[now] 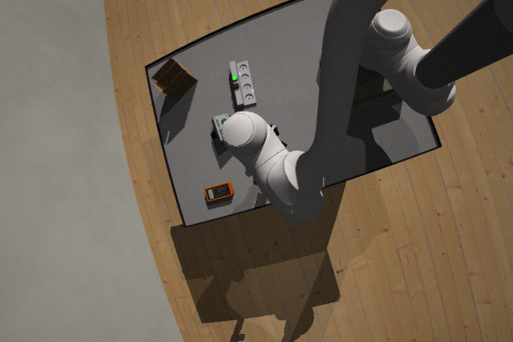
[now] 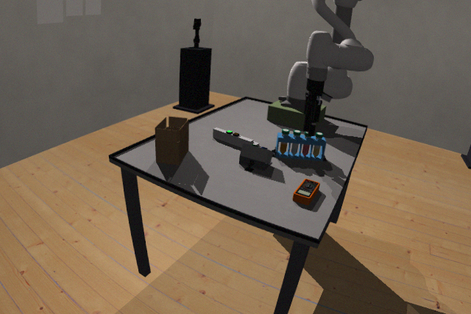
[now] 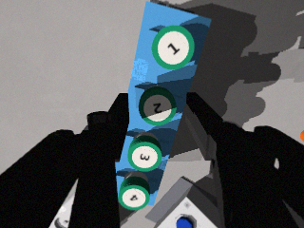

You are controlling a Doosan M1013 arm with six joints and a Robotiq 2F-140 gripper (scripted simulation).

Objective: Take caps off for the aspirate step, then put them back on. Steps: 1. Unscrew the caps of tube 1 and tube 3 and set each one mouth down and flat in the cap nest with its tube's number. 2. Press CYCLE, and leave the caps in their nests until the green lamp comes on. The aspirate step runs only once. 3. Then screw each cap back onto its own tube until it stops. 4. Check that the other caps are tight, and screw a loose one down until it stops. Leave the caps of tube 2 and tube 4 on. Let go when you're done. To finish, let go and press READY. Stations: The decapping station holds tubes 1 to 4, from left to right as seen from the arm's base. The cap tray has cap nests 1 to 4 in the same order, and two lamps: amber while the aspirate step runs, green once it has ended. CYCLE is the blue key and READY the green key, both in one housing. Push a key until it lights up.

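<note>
My hand is 3 cm above the cap 2. The rest, counted from my hand: green key: 19 cm to the right, 16 cm ahead, 8 cm below; then cap 1: 5 cm to the left, 3 cm below, 2 cm behind; then blue key: 16 cm ahead, 14 cm to the right, 8 cm below.
</note>
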